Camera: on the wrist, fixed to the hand. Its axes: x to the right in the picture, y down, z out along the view.
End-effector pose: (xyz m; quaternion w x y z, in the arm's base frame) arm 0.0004 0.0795 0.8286 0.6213 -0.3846 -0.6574 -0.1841
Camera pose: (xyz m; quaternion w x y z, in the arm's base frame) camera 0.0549 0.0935 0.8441 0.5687 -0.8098 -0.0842 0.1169
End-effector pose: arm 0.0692 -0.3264 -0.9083 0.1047 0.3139 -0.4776 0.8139
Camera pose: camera 0.0184 -0.3283 -0.9370 0.3569 0.2281 0.6893 -0.5878
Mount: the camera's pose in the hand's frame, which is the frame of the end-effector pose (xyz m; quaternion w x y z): 0.0224 0.0453 -0.0292 0.6986 -0.1921 0.1275 0.6773
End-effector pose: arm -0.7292 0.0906 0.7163 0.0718 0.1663 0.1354 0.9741
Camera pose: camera -0.7645 0.0446 0.7096 0.5949 -0.0699 0.1960 -0.7764
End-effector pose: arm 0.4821 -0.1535 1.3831 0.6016 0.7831 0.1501 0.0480
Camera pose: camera 0.5040 -0.1303 1.4320 0.5191 0.5271 -0.3581 0.5697
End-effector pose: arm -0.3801 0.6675 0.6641 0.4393 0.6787 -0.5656 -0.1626
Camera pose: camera -0.3806 0.6603 0.7220 0.6195 0.0274 -0.7676 0.1618
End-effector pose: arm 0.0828 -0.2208 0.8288 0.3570 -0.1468 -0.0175 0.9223
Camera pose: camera 0.0457 -0.2418 0.7889 0.4013 0.3006 0.0445 -0.8641
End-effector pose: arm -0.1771 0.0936 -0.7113 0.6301 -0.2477 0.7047 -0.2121
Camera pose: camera -0.2117 0.1151 -0.7531 0.4464 0.2103 0.7812 0.3824
